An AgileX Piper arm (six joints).
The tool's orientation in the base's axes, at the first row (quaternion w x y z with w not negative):
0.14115, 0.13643, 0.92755, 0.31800
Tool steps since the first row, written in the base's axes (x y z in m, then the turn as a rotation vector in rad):
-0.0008, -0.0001, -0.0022, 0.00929, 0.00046, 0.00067
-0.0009, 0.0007, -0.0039, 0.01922, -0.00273, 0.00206
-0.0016, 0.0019, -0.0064, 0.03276, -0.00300, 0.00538
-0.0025, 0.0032, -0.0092, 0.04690, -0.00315, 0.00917
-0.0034, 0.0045, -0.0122, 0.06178, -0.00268, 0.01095
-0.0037, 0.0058, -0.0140, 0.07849, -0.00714, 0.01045
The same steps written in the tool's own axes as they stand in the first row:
0.0011, -0.0016, 0.0013, -0.00853, 0.00229, 0.00298
0.0018, -0.0021, 0.0030, -0.01904, 0.00236, 0.00363
0.0032, -0.0028, 0.0053, -0.03221, 0.00645, 0.00569
0.0050, -0.0038, 0.0079, -0.04597, 0.01103, 0.00766
0.0068, -0.0048, 0.0105, -0.05985, 0.01493, 0.01176
0.0079, -0.0050, 0.0125, -0.07672, 0.01396, 0.01551

